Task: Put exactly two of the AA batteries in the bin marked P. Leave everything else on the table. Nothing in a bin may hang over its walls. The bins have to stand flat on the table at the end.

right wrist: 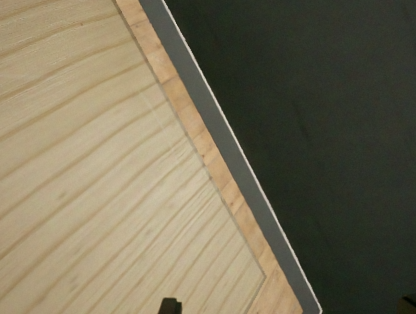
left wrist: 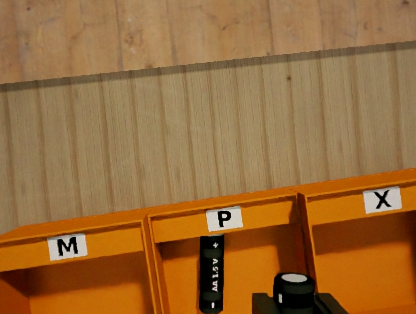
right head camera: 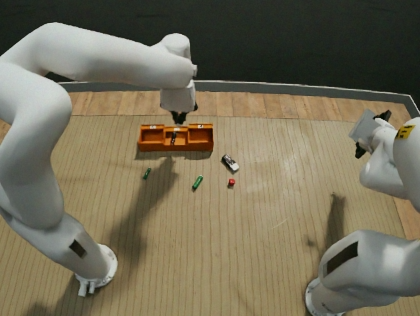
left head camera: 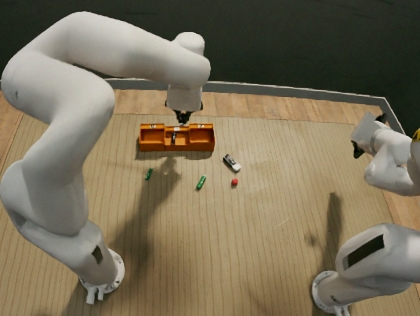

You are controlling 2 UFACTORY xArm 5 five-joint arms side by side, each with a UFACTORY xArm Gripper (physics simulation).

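Places are measured from the left arm's base along level axes (x right, y ahead, z up), in centimetres.
Pixels of known places: left gripper, fingertip midpoint: (right head camera: 179, 121) (left head camera: 182, 120); left arm's base, link origin: (right head camera: 96, 266) (left head camera: 101, 271); right arm's base, link origin: (right head camera: 325, 298) (left head camera: 330, 291).
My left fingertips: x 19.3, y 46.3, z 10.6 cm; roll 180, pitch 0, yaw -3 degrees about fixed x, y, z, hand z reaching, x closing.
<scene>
Ahead of a thing's pixels: the offset from my left fingertips to its top centre. "*": to the spot under its first point.
The orange bin marked P {dx -1.5, dy -0.2, dz -6.0 cm} (left head camera: 176, 147) (right head camera: 176, 147) (left wrist: 270, 214) is the middle of three joined bins standing flat on the table. A black AA battery {dx -2.6, dy -0.1, dz -8.5 cm} (left head camera: 174, 138) (right head camera: 173, 138) (left wrist: 212, 272) lies inside it, toward the left wall. My left gripper (left head camera: 183, 121) (right head camera: 179, 121) (left wrist: 294, 302) is shut on a second black battery {* dx +0.0, dy +2.2, dz +1.4 cm} (left wrist: 294, 286), held upright above bin P, right of the lying one in the left wrist view; its lower part is hidden. My right gripper (left head camera: 369, 134) (right head camera: 372, 132) (right wrist: 290, 305) is open and empty, high over the table's right side.
Bins M {* dx -10.2, dy +2.1, dz -6.4 cm} (left wrist: 67, 247) and X {* dx +6.5, dy +3.9, dz -6.4 cm} (left wrist: 382, 200) flank bin P. In front lie a small green cylinder {dx -9.4, dy -14.4, dz -9.6 cm} (left head camera: 149, 174) (right head camera: 146, 173), a larger green cylinder {dx +7.4, dy -16.2, dz -9.2 cm} (left head camera: 201, 182) (right head camera: 197, 182), a black and white block {dx +17.6, dy -8.1, dz -9.3 cm} (left head camera: 231, 162) (right head camera: 230, 162) and a red die {dx +18.1, dy -15.6, dz -9.0 cm} (left head camera: 235, 182) (right head camera: 231, 182).
</scene>
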